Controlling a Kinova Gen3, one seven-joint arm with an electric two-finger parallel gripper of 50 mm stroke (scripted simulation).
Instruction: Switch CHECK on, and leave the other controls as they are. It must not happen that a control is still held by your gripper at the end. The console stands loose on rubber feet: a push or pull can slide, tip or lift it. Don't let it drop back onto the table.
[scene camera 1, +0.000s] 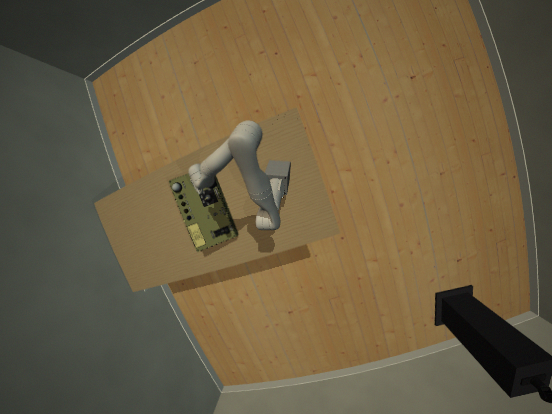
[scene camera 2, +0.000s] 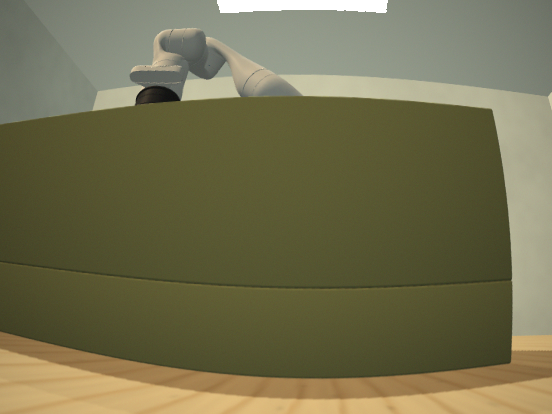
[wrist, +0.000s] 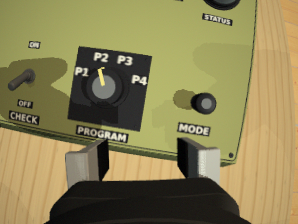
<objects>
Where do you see an olive console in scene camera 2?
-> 318, 237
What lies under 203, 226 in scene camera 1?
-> An olive console.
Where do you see an olive console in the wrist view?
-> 152, 66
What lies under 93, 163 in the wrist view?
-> My gripper.
</objects>
